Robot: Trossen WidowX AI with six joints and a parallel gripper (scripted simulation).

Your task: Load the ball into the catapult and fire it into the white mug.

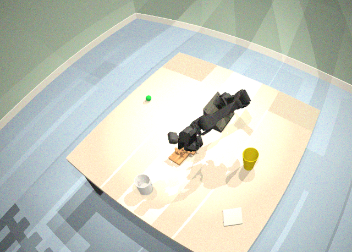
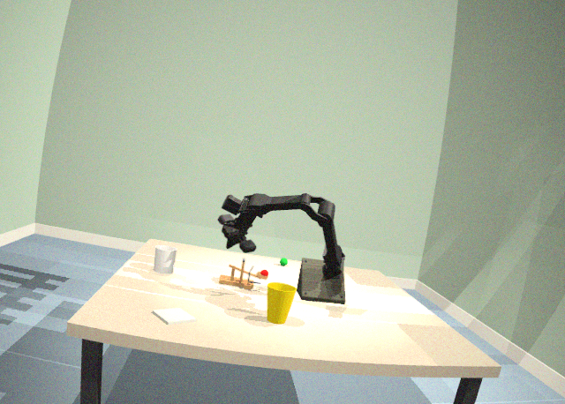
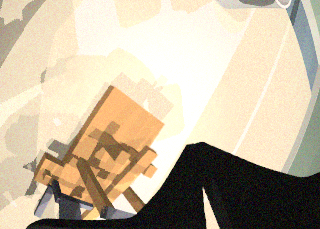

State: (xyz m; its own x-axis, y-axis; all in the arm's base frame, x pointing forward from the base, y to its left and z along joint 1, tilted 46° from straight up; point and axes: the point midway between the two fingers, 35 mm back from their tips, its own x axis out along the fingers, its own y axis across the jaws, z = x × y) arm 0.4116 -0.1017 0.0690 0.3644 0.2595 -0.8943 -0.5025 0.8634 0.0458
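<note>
My gripper tip is now 17 cm past the red ball, 9 cm above it and 1 cm to the left of it. Round my gripper tip: white mug: 24 cm ahead, 12 cm below, 9 cm to the right; wooden catapult: 10 cm below, 10 cm behind, 1 cm to the right; yellow cup: 37 cm to the left, 14 cm behind, 12 cm below.
</note>
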